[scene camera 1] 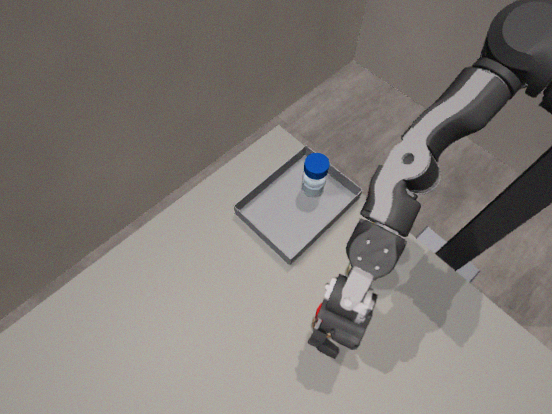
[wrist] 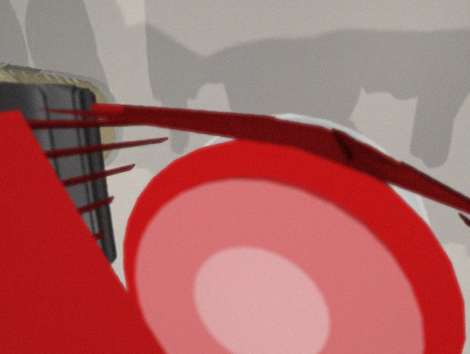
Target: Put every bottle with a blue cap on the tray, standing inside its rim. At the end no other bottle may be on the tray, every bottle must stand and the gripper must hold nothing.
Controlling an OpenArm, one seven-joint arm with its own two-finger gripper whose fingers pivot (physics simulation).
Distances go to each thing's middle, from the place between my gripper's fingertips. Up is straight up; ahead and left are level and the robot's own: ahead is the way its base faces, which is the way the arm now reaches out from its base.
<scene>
My gripper is now 10 mm short of the red-capped bottle [wrist: 131, 222] and 10 mm to the left of it. Also, from my hand: blue-capped bottle [scene camera 1: 316, 165] (200 mm behind, 250 mm to the right); grey tray [scene camera 1: 277, 210] (140 mm behind, 240 mm to the right, 40 mm below).
</scene>
